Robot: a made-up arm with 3 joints. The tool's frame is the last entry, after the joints.
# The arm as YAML. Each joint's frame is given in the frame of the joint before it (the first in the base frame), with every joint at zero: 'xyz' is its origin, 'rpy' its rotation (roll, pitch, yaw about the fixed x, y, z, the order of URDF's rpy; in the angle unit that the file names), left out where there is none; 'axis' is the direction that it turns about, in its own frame. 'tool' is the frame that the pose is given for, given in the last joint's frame.
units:
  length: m
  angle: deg
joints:
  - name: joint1
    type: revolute
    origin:
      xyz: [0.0, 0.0, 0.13]
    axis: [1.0, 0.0, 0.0]
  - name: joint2
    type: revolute
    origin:
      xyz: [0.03, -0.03, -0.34]
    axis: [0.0, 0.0, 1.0]
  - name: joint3
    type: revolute
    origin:
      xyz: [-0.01, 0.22, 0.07]
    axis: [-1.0, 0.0, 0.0]
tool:
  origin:
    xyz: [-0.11, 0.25, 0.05]
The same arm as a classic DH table. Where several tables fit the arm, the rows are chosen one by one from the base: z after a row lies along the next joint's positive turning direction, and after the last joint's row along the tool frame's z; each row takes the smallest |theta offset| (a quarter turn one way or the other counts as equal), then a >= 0, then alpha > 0; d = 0 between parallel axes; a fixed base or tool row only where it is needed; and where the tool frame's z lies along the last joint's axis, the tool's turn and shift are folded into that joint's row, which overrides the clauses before.
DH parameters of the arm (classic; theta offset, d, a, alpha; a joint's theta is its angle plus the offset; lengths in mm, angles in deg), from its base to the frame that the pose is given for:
base (fixed): 90 130 0 90
joint1: 0 30 -30 -90
joint2: 0 -270 220 -90
joint3: 0 120 250 90
tool (fixed): -90 50 0 0

